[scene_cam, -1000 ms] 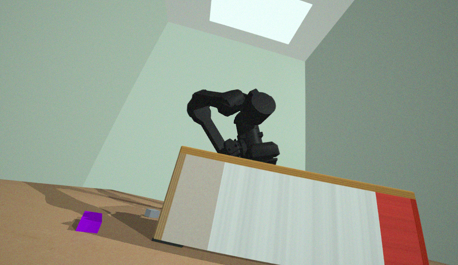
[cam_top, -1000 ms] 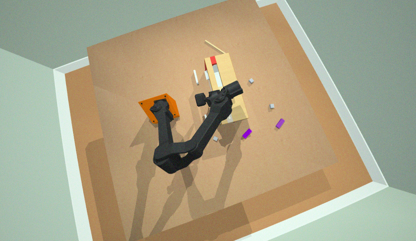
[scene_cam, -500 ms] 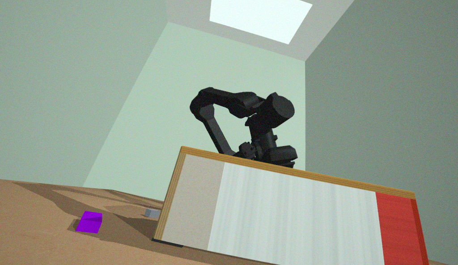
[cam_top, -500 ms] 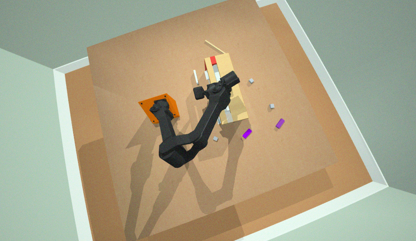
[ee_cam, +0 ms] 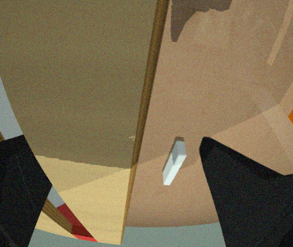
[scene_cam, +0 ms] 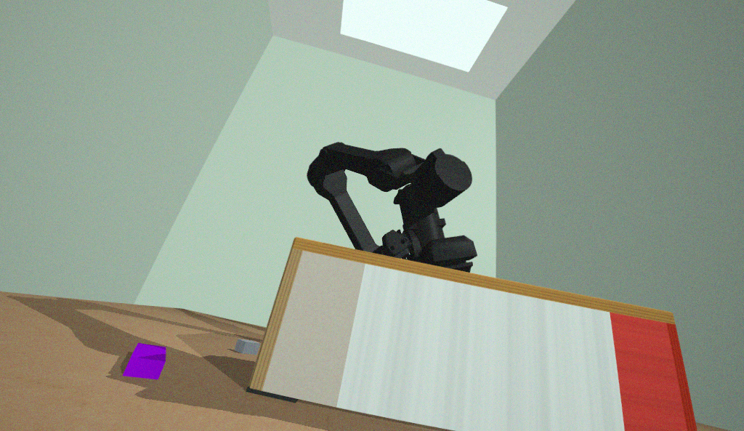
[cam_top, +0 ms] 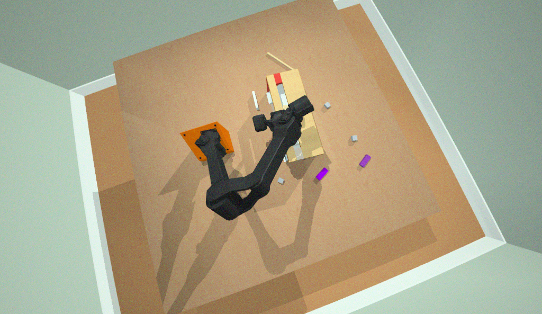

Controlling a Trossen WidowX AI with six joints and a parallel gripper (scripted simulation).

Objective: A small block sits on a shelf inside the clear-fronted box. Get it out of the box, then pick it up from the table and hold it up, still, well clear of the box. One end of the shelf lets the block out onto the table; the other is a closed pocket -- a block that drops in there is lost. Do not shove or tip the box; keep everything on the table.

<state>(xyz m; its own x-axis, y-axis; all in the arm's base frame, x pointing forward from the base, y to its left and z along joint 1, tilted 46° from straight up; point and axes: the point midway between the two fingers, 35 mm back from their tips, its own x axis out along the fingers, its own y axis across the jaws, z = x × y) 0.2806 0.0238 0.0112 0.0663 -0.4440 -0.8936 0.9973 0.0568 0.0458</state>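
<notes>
Now: the long wooden box 4 cm ahead of my gripper tip, 2 cm below it and 1 cm to the right of it. Round my gripper tip: thin wooden stick (32 cm to the left, 11 cm ahead, 8 cm below); small tan block (6 cm ahead, 3 cm to the left).
</notes>
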